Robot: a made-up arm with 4 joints.
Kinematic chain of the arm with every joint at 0, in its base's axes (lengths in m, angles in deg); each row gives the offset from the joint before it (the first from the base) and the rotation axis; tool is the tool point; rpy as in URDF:
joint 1: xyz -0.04 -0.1 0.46 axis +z
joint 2: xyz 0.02 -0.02 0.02 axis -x
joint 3: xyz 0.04 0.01 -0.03 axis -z
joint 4: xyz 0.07 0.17 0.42 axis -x
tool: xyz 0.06 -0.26 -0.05 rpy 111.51 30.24 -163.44
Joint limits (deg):
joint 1: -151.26..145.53
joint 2: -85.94..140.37
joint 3: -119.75..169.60
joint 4: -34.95..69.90
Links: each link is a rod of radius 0.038 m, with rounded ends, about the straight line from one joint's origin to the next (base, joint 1, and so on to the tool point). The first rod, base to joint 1, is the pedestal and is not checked.
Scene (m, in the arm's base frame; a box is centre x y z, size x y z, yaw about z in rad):
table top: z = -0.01
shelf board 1: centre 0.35 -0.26 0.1 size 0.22 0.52 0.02 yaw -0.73
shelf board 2: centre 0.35 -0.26 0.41 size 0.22 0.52 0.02 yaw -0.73
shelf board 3: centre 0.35 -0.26 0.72 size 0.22 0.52 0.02 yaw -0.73
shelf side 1: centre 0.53 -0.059 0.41 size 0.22 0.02 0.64 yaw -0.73
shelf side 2: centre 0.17 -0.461 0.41 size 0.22 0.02 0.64 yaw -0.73
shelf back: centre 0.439 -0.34 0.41 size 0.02 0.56 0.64 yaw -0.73
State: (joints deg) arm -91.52 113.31 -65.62 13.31
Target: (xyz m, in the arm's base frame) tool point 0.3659 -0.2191 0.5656
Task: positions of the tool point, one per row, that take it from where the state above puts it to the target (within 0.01 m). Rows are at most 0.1 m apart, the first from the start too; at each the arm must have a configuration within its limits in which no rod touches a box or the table.
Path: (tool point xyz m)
1: 0.2185 -0.2605 0.2325
2: 0.1631 -0.2117 0.2313
3: 0.1044 -0.1619 0.2391
4: 0.1542 -0.1391 0.2834
5: 0.1898 -0.1153 0.3363
6: 0.2107 -0.0936 0.3945
7: 0.2173 -0.0769 0.4543
8: 0.2114 -0.0674 0.5123
9: 0.1955 -0.0666 0.5656
10: 0.2388 -0.1105 0.5759
11: 0.2804 -0.1496 0.5836
12: 0.3228 -0.1849 0.5823
13: 0.3659 -0.2191 0.5656

